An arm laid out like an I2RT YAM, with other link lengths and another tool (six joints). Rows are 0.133 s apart.
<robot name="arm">
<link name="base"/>
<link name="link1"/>
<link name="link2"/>
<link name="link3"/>
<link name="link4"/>
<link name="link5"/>
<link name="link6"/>
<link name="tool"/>
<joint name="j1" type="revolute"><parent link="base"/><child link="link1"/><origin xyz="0 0 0.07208" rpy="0 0 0"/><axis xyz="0 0 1"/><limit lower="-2.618" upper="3.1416"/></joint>
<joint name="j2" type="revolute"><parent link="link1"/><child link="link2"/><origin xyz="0.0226 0.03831 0.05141" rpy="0 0 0"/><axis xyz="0 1 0"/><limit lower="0" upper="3.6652"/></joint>
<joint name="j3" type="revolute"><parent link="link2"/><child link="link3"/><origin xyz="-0.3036 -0.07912 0" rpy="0 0 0"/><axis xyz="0 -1 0"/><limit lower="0" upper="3.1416"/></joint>
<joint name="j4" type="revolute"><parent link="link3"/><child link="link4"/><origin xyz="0.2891 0.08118 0.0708" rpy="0 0 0"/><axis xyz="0 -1 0"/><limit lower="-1.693" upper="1.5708"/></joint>
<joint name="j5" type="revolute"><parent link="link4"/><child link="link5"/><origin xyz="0.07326 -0.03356 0.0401" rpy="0 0 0"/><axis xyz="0 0 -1"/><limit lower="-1.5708" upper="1.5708"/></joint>
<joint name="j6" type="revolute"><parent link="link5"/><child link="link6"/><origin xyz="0.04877 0 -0.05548" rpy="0 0 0"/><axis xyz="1 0 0"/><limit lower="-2.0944" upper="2.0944"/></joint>
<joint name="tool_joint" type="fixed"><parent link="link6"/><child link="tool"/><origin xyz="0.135 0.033 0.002" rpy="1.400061 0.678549 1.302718"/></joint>
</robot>
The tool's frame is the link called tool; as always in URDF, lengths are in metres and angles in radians.
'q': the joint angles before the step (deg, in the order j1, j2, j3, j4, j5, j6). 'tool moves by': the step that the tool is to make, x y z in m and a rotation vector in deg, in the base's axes. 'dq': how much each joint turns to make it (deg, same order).
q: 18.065 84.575 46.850 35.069 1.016 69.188
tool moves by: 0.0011 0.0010 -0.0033 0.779 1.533 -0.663
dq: 0.541 0.085 0.517 -1.677 1.132 1.289
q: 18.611 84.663 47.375 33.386 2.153 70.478
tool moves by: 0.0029 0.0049 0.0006 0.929 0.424 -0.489
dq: 0.940 0.787 0.944 -0.310 1.355 1.115
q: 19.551 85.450 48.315 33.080 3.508 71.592
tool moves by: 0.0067 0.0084 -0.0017 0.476 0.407 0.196
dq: 0.849 1.856 1.596 -0.002 0.608 0.634
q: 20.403 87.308 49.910 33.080 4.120 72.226
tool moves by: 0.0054 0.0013 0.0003 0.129 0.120 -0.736
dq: 0.283 1.030 1.122 -0.178 1.004 0.241
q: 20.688 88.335 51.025 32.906 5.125 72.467
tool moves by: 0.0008 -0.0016 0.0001 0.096 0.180 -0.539
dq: 0.002 -0.008 0.150 -0.311 0.528 0.196
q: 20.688 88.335 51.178 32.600 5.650 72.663
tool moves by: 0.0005 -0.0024 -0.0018 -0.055 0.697 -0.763
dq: 0.017 -0.135 0.139 -0.974 0.760 0.262
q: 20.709 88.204 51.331 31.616 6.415 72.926
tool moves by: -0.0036 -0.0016 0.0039 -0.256 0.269 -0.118
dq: 0.020 -1.172 0.004 -1.503 0.151 -0.131
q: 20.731 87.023 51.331 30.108 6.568 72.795
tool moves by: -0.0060 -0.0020 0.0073 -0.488 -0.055 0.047
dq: -0.002 -1.804 -0.089 -1.781 -0.003 -0.482
